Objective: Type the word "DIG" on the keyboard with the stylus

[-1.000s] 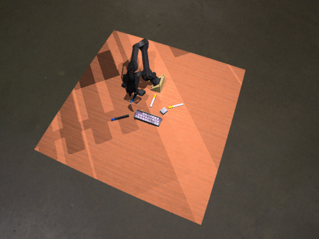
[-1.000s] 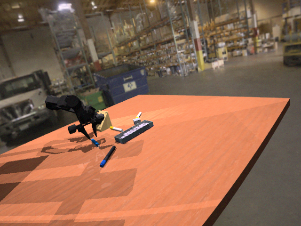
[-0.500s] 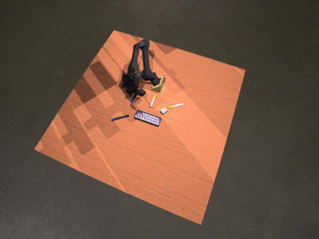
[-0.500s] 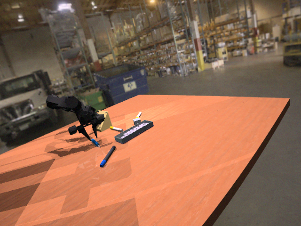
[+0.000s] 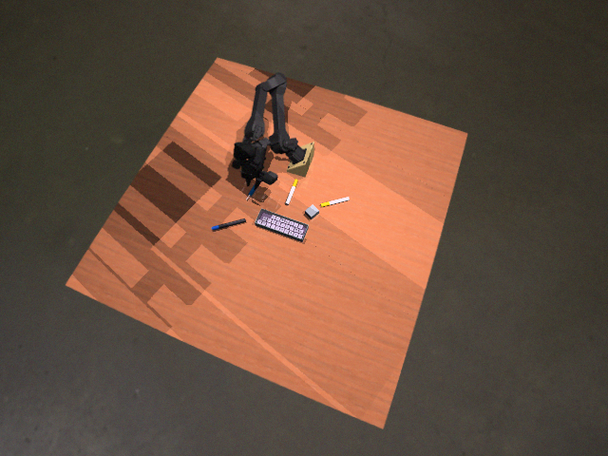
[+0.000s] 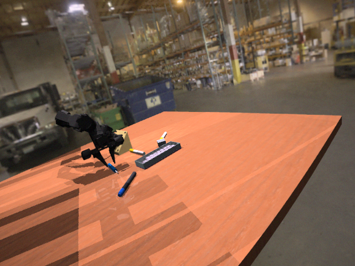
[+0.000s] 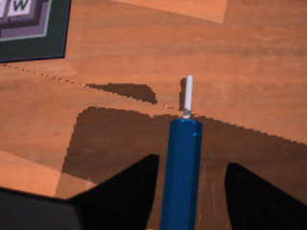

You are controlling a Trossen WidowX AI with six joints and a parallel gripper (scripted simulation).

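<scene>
The blue stylus lies 2 cm below my gripper tip and 1 cm ahead of it. Round my gripper tip: D key: 15 cm to the left, 13 cm ahead, 1 cm below; then grey cube: 27 cm to the left, 5 cm ahead, 1 cm below; then black pen: 19 cm ahead, 7 cm to the right, 2 cm below.
</scene>
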